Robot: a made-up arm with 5 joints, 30 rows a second.
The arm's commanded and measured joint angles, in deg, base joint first. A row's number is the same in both.
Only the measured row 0 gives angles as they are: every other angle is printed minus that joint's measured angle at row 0.
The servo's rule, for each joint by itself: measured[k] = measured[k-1] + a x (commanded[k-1-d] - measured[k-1]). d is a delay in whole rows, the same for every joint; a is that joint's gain. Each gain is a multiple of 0.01, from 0.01 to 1. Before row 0 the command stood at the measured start. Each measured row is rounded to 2 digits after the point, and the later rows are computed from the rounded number. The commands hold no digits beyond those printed.
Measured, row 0: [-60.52 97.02 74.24 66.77 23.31]
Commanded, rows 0 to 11: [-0.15 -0.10 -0.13 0.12 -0.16]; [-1.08 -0.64 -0.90 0.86 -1.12]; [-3.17 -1.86 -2.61 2.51 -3.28]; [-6.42 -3.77 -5.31 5.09 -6.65]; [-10.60 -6.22 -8.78 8.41 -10.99]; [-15.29 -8.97 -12.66 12.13 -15.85]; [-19.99 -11.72 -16.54 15.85 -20.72]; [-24.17 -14.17 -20.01 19.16 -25.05]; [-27.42 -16.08 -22.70 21.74 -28.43]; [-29.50 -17.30 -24.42 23.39 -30.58]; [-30.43 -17.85 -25.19 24.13 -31.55]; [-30.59 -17.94 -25.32 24.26 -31.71]
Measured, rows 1 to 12: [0.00 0.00 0.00 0.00 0.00]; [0.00 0.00 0.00 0.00 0.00]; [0.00 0.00 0.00 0.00 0.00]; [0.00 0.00 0.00 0.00 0.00]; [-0.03 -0.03 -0.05 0.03 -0.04]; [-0.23 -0.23 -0.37 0.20 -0.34]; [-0.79 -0.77 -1.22 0.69 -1.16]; [-1.86 -1.76 -2.77 1.61 -2.70]; [-3.52 -3.23 -5.05 3.04 -5.02]; [-5.76 -5.12 -7.94 4.95 -8.05]; [-8.46 -7.30 -11.21 7.24 -11.60]; [-11.44 -9.57 -14.55 9.74 -15.37]
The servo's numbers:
d 4
a 0.19 0.33 0.38 0.21 0.28

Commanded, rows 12 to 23: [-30.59 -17.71 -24.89 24.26 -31.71]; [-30.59 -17.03 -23.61 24.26 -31.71]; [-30.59 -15.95 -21.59 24.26 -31.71]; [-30.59 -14.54 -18.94 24.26 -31.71]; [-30.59 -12.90 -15.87 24.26 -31.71]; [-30.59 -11.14 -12.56 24.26 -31.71]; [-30.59 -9.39 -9.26 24.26 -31.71]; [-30.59 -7.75 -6.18 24.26 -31.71]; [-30.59 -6.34 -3.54 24.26 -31.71]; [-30.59 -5.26 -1.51 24.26 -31.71]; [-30.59 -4.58 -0.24 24.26 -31.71]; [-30.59 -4.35 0.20 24.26 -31.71]
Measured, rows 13 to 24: [-14.48 -11.72 -17.65 12.26 -19.03]; [-17.33 -13.56 -20.22 14.60 -22.26]; [-19.82 -14.98 -22.11 16.60 -24.86]; [-21.87 -15.96 -23.33 18.21 -26.78]; [-23.53 -16.54 -23.92 19.48 -28.16]; [-24.87 -16.70 -23.80 20.48 -29.15]; [-25.96 -16.45 -22.96 21.27 -29.87]; [-26.84 -15.82 -21.43 21.90 -30.39]; [-27.55 -14.86 -19.32 22.40 -30.76]; [-28.13 -13.63 -16.75 22.79 -31.03]; [-28.60 -12.23 -13.90 23.10 -31.22]; [-28.98 -10.75 -10.97 23.34 -31.36]
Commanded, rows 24 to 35: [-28.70 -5.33 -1.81 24.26 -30.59]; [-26.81 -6.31 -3.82 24.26 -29.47]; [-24.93 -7.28 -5.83 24.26 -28.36]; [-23.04 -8.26 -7.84 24.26 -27.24]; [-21.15 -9.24 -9.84 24.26 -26.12]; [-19.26 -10.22 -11.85 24.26 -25.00]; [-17.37 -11.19 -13.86 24.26 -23.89]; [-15.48 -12.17 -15.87 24.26 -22.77]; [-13.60 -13.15 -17.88 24.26 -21.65]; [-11.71 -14.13 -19.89 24.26 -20.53]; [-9.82 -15.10 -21.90 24.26 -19.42]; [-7.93 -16.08 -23.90 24.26 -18.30]
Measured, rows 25 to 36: [-29.29 -9.29 -8.15 23.53 -31.46]; [-29.54 -7.96 -5.63 23.68 -31.53]; [-29.74 -6.84 -3.58 23.80 -31.58]; [-29.90 -6.02 -2.14 23.90 -31.62]; [-29.67 -5.79 -2.01 23.98 -31.33]; [-29.13 -5.96 -2.70 24.04 -30.81]; [-28.33 -6.40 -3.89 24.09 -30.12]; [-27.32 -7.01 -5.39 24.13 -29.31]; [-26.15 -7.75 -7.08 24.16 -28.42]; [-24.84 -8.57 -8.89 24.18 -27.46]; [-23.42 -9.43 -10.78 24.20 -26.46]; [-21.91 -10.33 -12.71 24.21 -25.43]
